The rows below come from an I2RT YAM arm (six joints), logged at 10 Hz.
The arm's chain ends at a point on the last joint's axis. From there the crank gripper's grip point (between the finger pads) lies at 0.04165 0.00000 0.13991 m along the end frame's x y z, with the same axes.
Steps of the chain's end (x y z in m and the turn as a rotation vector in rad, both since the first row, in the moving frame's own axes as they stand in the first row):
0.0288 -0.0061 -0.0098 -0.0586 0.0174 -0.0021
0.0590 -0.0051 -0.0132 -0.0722 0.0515 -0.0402
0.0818 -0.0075 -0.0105 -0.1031 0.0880 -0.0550
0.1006 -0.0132 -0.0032 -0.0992 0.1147 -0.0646
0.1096 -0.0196 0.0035 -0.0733 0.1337 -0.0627
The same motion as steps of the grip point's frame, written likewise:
0.0312 0.0020 -0.0108 -0.0586 0.0174 -0.0021
0.0663 0.0031 -0.0158 -0.0722 0.0515 -0.0402
0.0942 0.0041 -0.0153 -0.1031 0.0880 -0.0550
0.1167 -0.0028 -0.0094 -0.0992 0.1147 -0.0646
0.1281 -0.0128 -0.0036 -0.0733 0.1337 -0.0627

